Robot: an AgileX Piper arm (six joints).
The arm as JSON. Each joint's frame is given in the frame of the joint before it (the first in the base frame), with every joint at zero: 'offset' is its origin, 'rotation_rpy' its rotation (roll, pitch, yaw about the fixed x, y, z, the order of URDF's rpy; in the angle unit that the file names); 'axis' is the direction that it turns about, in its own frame. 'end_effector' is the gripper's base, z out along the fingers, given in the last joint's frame.
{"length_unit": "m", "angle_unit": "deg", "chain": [
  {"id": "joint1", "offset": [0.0, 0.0, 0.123], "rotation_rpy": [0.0, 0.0, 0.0], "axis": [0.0, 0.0, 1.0]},
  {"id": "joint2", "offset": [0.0, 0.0, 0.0], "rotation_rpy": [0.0, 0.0, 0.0], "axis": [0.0, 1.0, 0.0]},
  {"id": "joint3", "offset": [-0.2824, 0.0, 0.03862], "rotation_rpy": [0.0, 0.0, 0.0], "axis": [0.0, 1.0, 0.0]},
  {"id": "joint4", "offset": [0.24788, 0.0, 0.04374], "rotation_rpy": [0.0, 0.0, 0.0], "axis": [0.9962, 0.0, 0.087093]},
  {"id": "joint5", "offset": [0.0, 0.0, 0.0], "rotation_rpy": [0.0, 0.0, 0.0], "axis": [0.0, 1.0, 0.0]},
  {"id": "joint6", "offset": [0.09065, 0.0, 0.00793], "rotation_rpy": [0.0, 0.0, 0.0], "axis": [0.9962, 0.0, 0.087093]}
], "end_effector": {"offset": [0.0, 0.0, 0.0], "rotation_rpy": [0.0, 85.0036, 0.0]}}
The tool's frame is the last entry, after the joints.
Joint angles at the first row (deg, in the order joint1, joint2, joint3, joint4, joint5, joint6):
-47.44, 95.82, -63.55, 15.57, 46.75, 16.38
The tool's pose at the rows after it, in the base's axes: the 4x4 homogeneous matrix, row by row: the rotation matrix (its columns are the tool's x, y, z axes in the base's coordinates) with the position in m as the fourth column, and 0 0 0 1 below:
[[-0.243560 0.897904 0.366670 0.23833], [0.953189 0.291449 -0.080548 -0.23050], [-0.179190 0.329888 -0.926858 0.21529], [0 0 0 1]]
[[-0.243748 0.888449 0.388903 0.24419], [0.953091 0.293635 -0.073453 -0.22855], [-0.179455 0.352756 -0.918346 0.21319], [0 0 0 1]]
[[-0.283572 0.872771 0.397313 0.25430], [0.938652 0.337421 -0.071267 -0.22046], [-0.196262 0.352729 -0.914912 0.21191], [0 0 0 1]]
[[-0.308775 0.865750 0.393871 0.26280], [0.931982 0.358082 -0.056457 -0.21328], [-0.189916 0.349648 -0.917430 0.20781], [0 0 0 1]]
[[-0.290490 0.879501 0.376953 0.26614], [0.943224 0.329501 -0.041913 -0.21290], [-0.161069 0.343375 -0.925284 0.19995], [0 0 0 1]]
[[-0.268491 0.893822 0.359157 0.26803], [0.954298 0.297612 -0.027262 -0.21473], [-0.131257 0.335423 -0.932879 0.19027], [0 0 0 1]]
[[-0.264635 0.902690 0.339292 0.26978], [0.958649 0.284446 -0.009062 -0.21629], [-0.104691 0.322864 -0.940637 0.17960], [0 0 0 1]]
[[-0.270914 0.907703 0.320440 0.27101], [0.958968 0.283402 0.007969 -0.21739], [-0.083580 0.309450 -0.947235 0.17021], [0 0 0 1]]
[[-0.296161 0.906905 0.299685 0.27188], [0.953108 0.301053 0.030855 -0.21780], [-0.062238 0.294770 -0.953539 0.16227], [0 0 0 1]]
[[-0.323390 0.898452 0.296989 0.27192], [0.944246 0.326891 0.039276 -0.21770], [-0.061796 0.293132 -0.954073 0.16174], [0 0 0 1]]
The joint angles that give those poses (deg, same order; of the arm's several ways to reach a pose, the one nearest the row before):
-47.43, 96.78, -63.55, 17.80, 44.83, 15.63
-46.74, 97.32, -63.55, 19.68, 43.74, 14.79
-44.45, 97.62, -63.55, 19.62, 42.60, 14.25
-42.52, 98.39, -63.61, 19.53, 42.21, 14.66
-42.05, 99.79, -63.72, 19.26, 42.15, 16.73
-42.05, 101.47, -63.79, 19.24, 41.96, 18.28
-42.05, 103.29, -63.84, 19.30, 41.84, 18.62
-42.05, 104.89, -63.90, 19.30, 41.85, 18.34
-42.05, 106.32, -64.11, 19.34, 42.48, 17.00
-42.10, 106.48, -64.23, 19.57, 42.95, 15.21

